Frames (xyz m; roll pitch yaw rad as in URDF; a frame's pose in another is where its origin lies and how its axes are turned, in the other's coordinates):
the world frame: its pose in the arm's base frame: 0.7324 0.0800 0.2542 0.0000 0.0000 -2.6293
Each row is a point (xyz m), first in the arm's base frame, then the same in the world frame.
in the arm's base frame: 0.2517 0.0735 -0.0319
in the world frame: 0.4222 -0.2300 -0.2861
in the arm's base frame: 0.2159 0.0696 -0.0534
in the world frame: 0.4553 -0.2441 -0.3076
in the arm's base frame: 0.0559 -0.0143 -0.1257
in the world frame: 0.6359 -0.2494 -0.3799
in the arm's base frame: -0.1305 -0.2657 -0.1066
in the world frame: 0.9216 -0.1217 -0.3608
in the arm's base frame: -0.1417 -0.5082 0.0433
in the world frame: 1.0502 0.0842 -0.2109
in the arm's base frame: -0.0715 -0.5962 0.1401
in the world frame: 1.0322 0.1953 -0.1141
